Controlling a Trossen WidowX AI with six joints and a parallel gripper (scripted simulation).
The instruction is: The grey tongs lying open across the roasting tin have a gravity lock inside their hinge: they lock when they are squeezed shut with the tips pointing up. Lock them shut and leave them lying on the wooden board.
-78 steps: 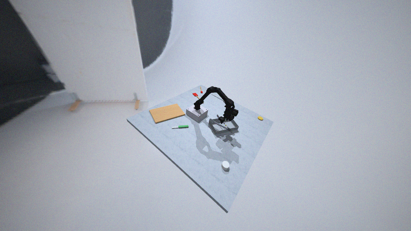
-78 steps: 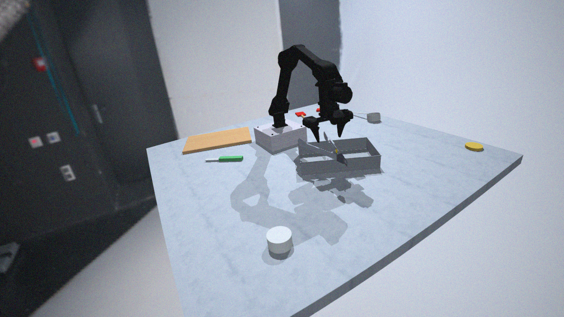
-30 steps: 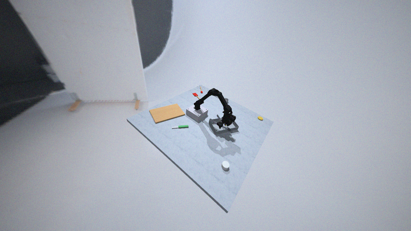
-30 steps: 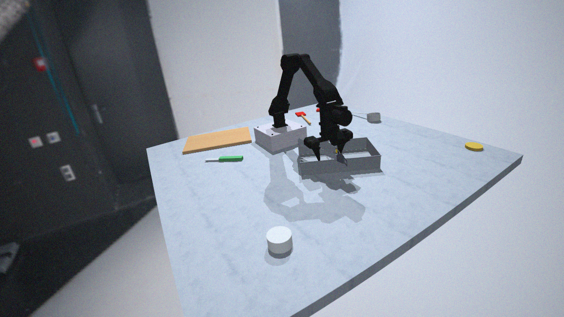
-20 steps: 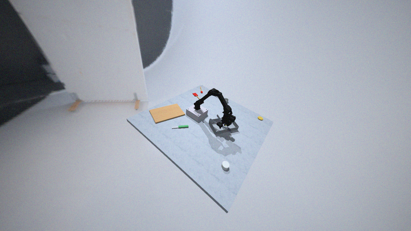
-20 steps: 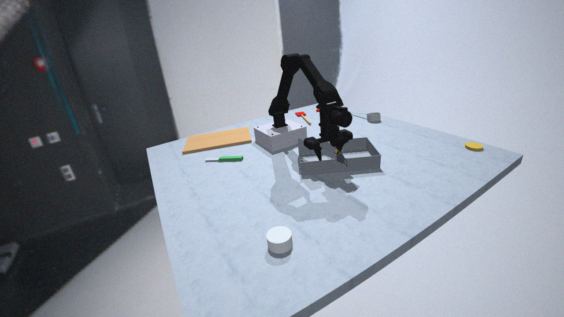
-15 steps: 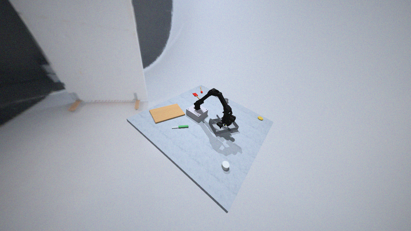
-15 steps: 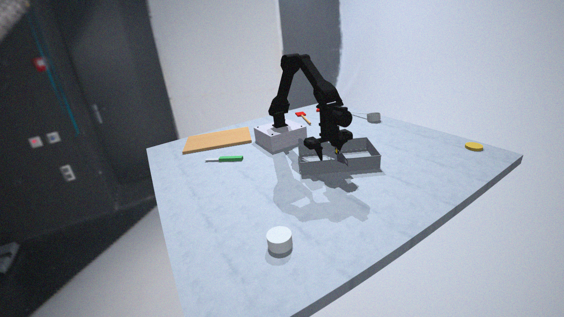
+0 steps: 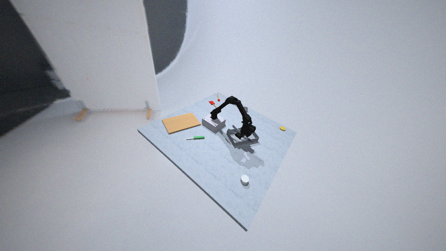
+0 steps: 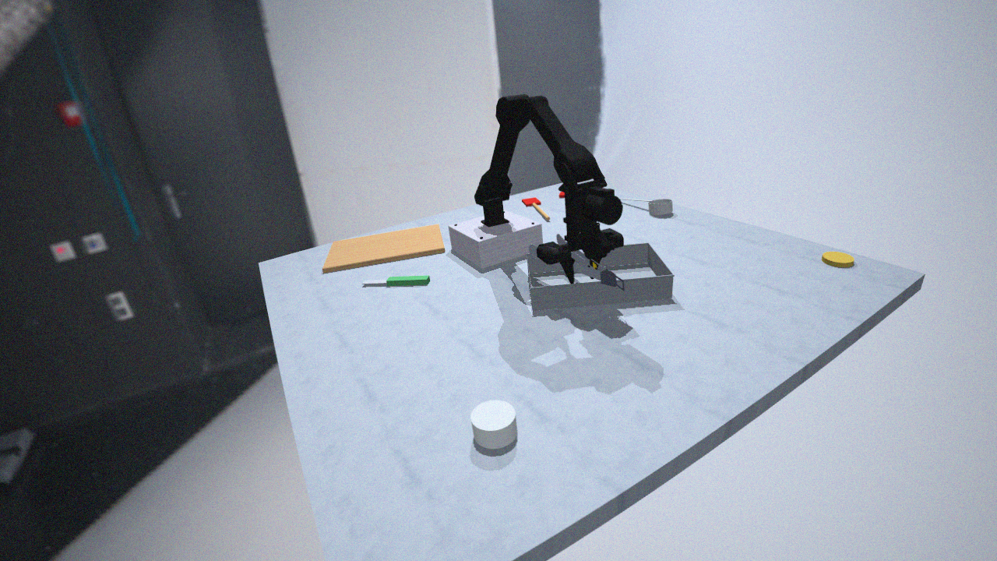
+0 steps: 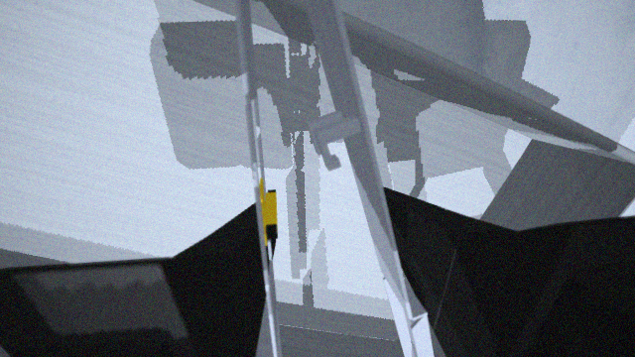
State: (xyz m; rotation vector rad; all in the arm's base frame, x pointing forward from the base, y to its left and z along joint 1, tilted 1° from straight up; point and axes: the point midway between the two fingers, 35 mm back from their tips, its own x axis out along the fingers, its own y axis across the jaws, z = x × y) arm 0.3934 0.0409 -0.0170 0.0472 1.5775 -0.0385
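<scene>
The grey roasting tin is 2 cm behind my gripper tip and 4 cm to the left of it. Round my gripper tip: white cylinder: 31 cm ahead, 34 cm to the right, 1 cm below; then wooden board: 60 cm behind, 34 cm to the right, 2 cm below; then yellow disc: 22 cm ahead, 60 cm to the left, 2 cm below.
</scene>
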